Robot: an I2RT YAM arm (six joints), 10 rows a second.
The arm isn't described. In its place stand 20 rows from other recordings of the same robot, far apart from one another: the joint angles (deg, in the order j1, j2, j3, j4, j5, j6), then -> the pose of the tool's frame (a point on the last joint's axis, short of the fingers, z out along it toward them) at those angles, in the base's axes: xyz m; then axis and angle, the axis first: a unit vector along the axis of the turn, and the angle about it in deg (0 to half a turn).
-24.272 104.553 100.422 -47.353 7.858 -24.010 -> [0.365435 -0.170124 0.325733 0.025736 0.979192 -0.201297 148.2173]
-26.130 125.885 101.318 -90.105 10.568 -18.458 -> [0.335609 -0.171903 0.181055 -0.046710 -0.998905 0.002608 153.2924]
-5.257 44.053 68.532 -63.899 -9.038 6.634 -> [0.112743 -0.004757 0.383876 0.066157 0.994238 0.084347 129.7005]
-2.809 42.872 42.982 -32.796 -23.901 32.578 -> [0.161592 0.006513 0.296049 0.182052 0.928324 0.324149 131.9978]
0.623 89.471 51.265 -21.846 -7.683 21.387 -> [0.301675 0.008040 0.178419 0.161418 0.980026 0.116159 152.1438]
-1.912 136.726 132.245 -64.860 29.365 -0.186 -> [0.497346 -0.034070 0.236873 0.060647 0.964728 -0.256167 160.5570]
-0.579 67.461 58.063 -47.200 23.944 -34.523 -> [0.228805 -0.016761 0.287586 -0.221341 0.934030 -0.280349 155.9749]
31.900 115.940 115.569 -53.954 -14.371 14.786 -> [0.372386 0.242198 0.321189 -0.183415 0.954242 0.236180 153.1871]
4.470 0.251 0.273 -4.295 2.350 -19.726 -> [0.110021 0.007137 0.166588 -0.189001 0.971650 -0.142041 95.5417]
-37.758 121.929 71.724 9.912 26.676 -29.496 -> [0.340639 -0.284043 0.119292 0.164515 0.896537 -0.411285 154.0409]
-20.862 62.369 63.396 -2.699 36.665 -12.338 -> [0.220395 -0.106742 0.408782 0.327375 0.806186 -0.492838 110.5928]
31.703 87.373 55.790 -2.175 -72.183 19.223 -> [0.253260 0.196272 0.252849 -0.356067 0.683266 0.637467 166.1565]
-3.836 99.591 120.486 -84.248 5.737 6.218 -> [0.319592 -0.024995 0.419446 0.099338 0.994030 -0.045124 153.2737]
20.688 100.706 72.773 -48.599 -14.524 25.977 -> [0.313862 0.128067 0.205669 0.030696 0.986378 0.161602 173.4548]
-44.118 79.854 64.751 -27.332 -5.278 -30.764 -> [0.222277 -0.210975 0.293614 0.093607 0.969777 -0.225323 139.5803]
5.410 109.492 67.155 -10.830 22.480 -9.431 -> [0.393214 0.023566 0.156161 -0.062042 0.976718 -0.205359 144.7021]
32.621 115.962 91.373 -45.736 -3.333 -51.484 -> [0.352801 0.228266 0.200328 -0.673549 0.739143 0.000285 160.0557]
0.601 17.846 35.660 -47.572 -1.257 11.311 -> [0.078726 0.001607 0.272088 0.086769 0.993700 0.070931 120.2507]
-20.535 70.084 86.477 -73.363 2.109 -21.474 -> [0.194234 -0.074155 0.396551 -0.002716 0.992461 -0.122529 149.9776]
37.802 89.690 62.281 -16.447 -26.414 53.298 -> [0.258969 0.220935 0.244618 0.032257 0.905808 0.422459 166.5476]
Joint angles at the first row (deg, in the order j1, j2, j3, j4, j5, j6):
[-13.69 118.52 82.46 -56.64 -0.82 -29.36]
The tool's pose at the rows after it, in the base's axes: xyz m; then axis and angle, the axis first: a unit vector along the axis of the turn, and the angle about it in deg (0 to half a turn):
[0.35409 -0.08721 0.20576 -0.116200 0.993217 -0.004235 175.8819]
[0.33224 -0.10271 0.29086 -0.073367 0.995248 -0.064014 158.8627]
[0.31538 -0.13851 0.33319 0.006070 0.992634 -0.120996 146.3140]
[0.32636 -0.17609 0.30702 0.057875 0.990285 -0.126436 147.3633]
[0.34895 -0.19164 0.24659 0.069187 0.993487 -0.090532 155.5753]
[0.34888 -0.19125 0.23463 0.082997 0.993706 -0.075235 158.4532]
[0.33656 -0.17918 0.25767 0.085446 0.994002 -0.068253 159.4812]
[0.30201 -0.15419 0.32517 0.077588 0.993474 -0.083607 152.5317]
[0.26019 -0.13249 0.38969 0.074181 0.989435 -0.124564 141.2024]
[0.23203 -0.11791 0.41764 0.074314 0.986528 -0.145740 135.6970]
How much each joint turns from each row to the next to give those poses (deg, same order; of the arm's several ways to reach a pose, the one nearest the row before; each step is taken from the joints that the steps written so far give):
[-0.24 -8.79 2.79 -4.85 -0.17 2.12]
[-3.35 -12.24 2.34 3.73 0.02 1.72]
[-6.53 -5.07 1.16 7.78 -0.02 2.73]
[-4.64 5.34 0.02 4.59 -0.03 1.36]
[-0.41 9.39 -0.17 0.44 0.05 0.76]
[0.04 1.43 -0.24 -1.66 0.00 1.60]
[0.70 -3.59 0.78 -5.62 0.02 0.96]
[0.88 -11.17 0.99 -5.07 -0.94 0.29]
[-0.03 -11.04 1.44 -0.28 -0.42 0.00]
[0.00 -6.14 0.18 -0.35 -0.08 0.22]

